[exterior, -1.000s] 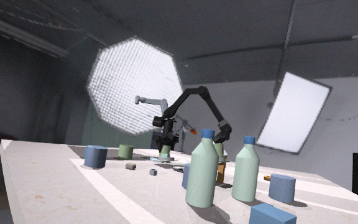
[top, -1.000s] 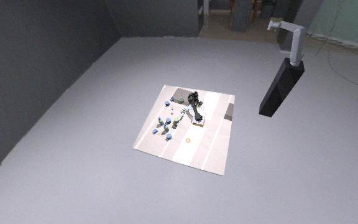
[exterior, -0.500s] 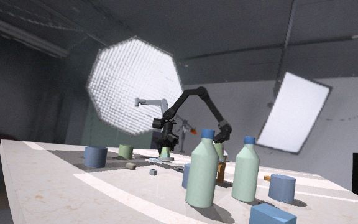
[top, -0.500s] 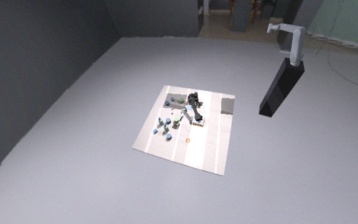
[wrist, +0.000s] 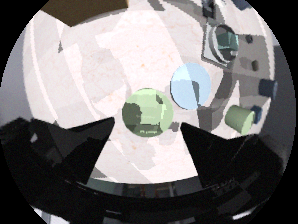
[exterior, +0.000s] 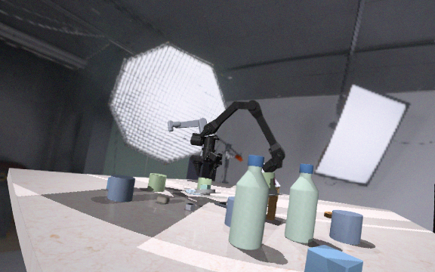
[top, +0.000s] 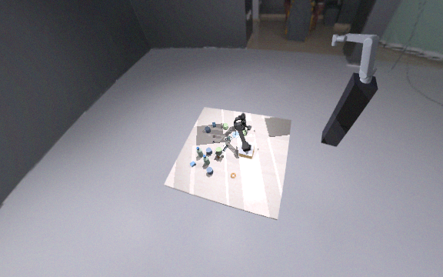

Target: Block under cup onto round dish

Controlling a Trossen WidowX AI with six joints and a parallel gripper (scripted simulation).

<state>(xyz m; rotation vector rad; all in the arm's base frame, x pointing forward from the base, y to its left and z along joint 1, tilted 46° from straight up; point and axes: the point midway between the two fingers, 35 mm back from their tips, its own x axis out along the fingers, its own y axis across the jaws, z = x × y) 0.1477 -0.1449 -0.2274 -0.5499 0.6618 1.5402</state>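
Now: gripper tip 15 cm short of the pale teal block, 15 cm to the right of it and 3 cm above it. The rest, counted from my gripper tip: flat grey balance (16 cm ahead, 29 cm to the left, 5 cm below); then pebble (36 cm ahead, 18 cm to the left, 6 cm below); then round light blue dish (9 cm ahead, 5 cm to the left, 7 cm below).
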